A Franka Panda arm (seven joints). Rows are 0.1 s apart.
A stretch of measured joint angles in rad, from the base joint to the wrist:
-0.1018, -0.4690, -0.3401, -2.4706, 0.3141, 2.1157, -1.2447
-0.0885, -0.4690, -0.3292, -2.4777, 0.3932, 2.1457, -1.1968
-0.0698, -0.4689, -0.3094, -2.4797, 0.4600, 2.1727, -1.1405
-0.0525, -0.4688, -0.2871, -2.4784, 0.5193, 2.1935, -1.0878
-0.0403, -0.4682, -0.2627, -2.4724, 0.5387, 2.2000, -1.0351
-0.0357, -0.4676, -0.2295, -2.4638, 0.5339, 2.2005, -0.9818
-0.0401, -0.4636, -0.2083, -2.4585, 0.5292, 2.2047, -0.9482
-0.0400, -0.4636, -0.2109, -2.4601, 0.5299, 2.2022, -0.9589
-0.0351, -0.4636, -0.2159, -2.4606, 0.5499, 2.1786, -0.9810
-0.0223, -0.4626, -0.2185, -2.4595, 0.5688, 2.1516, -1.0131
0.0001, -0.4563, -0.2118, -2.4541, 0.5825, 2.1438, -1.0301
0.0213, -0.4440, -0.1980, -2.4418, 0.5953, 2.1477, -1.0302
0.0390, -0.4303, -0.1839, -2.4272, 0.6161, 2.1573, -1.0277
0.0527, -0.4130, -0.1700, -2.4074, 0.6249, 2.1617, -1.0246
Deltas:
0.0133, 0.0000, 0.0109, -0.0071, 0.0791, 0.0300, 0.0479
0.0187, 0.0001, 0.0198, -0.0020, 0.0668, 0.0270, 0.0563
0.0173, 0.0001, 0.0223, 0.0013, 0.0593, 0.0208, 0.0527
0.0122, 0.0006, 0.0244, 0.0060, 0.0194, 0.0065, 0.0527
0.0046, 0.0006, 0.0332, 0.0086, -0.0048, 0.0005, 0.0533
-0.0044, 0.0040, 0.0212, 0.0053, -0.0047, 0.0042, 0.0336
0.0001, 0.0000, -0.0026, -0.0016, 0.0007, -0.0025, -0.0107
0.0049, 0.0000, -0.0050, -0.0005, 0.0200, -0.0236, -0.0221
0.0128, 0.0010, -0.0026, 0.0011, 0.0189, -0.0270, -0.0321
0.0224, 0.0063, 0.0067, 0.0054, 0.0137, -0.0078, -0.0170
0.0212, 0.0123, 0.0138, 0.0123, 0.0128, 0.0039, -0.0001
0.0177, 0.0137, 0.0141, 0.0146, 0.0208, 0.0096, 0.0025
0.0137, 0.0173, 0.0139, 0.0198, 0.0088, 0.0044, 0.0031

